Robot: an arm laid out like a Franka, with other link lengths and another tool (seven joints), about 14 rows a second.
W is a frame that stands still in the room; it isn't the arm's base.
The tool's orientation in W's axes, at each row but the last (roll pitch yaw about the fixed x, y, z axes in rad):
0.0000 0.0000 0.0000
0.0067 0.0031 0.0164
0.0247 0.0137 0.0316
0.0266 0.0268 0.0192
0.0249 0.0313 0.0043
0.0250 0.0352 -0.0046
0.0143 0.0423 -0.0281
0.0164 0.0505 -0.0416
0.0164 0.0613 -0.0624
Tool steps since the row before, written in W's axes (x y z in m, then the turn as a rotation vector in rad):
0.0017 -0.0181 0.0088 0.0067 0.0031 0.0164
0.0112 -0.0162 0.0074 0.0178 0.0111 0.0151
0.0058 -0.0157 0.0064 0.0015 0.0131 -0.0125
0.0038 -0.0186 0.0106 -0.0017 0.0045 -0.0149
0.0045 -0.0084 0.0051 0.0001 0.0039 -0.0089
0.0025 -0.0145 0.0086 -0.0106 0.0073 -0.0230
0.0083 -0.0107 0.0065 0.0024 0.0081 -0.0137
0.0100 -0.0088 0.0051 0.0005 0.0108 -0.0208
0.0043 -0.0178 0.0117 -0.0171 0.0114 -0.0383
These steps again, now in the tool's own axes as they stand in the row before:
0.0017 -0.0181 0.0088 0.0067 0.0031 0.0164
0.0109 -0.0163 0.0075 0.0179 0.0109 0.0151
0.0052 -0.0157 0.0069 0.0021 0.0127 -0.0128
0.0032 -0.0184 0.0112 -0.0012 0.0041 -0.0151
0.0043 -0.0083 0.0054 0.0004 0.0037 -0.0090
0.0023 -0.0143 0.0090 -0.0098 0.0067 -0.0235
0.0083 -0.0104 0.0070 0.0027 0.0080 -0.0137
0.0101 -0.0083 0.0058 0.0011 0.0105 -0.0209
0.0047 -0.0173 0.0123 -0.0154 0.0097 -0.0395

